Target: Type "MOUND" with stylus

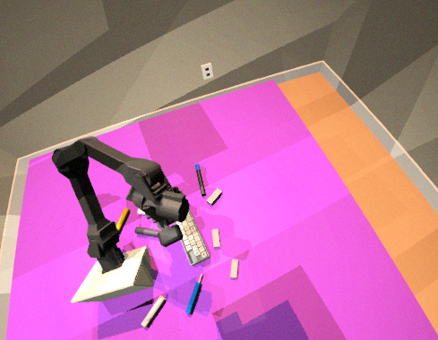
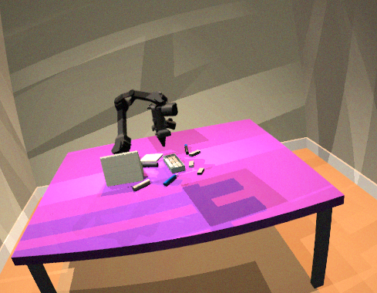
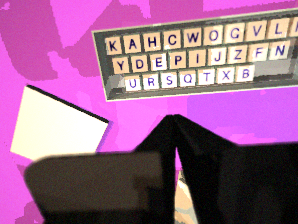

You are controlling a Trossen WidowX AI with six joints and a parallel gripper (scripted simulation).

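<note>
Now: gripper tip 200 mm to the left of the blue stylus and 90 mm above it. The rest, counted from my gripper tip: notepad 70 mm behind, 140 mm to the left, 90 mm below; stylus tip 20 mm ahead, 180 mm to the right, 90 mm below; M key 50 mm ahead, 120 mm to the right, 80 mm below.
</note>
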